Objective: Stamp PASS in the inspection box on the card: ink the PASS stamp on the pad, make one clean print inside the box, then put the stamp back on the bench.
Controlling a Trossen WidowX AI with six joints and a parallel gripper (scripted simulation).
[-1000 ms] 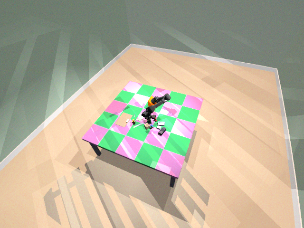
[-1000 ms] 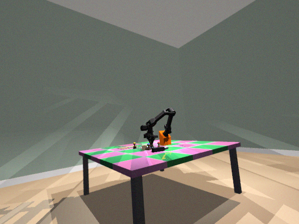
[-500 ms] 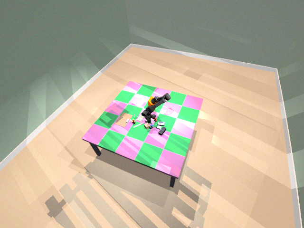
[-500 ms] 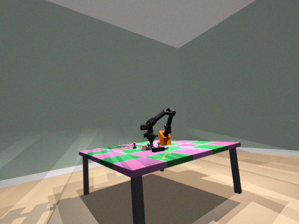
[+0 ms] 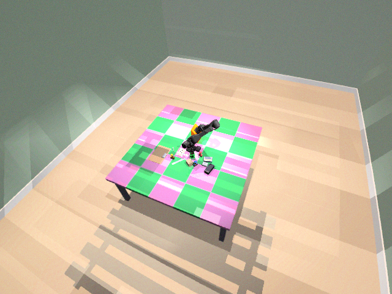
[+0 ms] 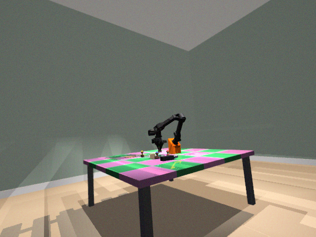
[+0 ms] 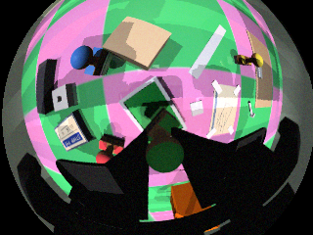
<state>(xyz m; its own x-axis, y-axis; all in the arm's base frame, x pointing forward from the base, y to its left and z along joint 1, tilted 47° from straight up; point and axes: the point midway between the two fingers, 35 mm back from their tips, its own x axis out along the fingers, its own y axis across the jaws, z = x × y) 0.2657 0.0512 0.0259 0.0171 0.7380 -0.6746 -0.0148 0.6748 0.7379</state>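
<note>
My gripper tip is now 14 cm to the left of the white card, 7 cm above it and 1 cm past it. Round my gripper tip: green-knobbed stamp: right at my gripper tip; red-knobbed stamp: 8 cm to the left, 5 cm below, 4 cm behind; green ink pad: 6 cm below.
</note>
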